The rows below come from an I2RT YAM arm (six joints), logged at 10 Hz.
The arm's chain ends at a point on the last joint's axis. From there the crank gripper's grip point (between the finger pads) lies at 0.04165 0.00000 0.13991 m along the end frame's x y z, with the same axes.
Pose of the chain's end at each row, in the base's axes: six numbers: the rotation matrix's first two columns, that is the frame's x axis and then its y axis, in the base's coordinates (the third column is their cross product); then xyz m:
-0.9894 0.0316 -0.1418 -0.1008 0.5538 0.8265 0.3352 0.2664 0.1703
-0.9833 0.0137 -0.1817 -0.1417 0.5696 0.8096 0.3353 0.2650 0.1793
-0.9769 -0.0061 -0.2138 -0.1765 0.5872 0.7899 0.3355 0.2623 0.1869
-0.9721 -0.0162 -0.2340 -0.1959 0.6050 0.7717 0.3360 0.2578 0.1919
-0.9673 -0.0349 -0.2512 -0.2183 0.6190 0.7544 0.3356 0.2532 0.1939
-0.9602 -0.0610 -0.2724 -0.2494 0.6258 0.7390 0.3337 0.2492 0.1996
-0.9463 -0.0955 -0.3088 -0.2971 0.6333 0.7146 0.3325 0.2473 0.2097
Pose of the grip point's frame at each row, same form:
-0.9894 0.0316 -0.1418 -0.1008 0.5538 0.8265 0.3086 0.3841 0.0882
-0.9833 0.0137 -0.1817 -0.1417 0.5696 0.8096 0.3104 0.3806 0.0936
-0.9769 -0.0061 -0.2138 -0.1765 0.5872 0.7899 0.3117 0.3753 0.0976
-0.9721 -0.0162 -0.2340 -0.1959 0.6050 0.7717 0.3136 0.3685 0.0994
-0.9673 -0.0349 -0.2512 -0.2183 0.6190 0.7544 0.3134 0.3615 0.0986
-0.9602 -0.0610 -0.2724 -0.2494 0.6258 0.7390 0.3113 0.3554 0.1021
-0.9463 -0.0955 -0.3088 -0.2971 0.6333 0.7146 0.3109 0.3508 0.1090

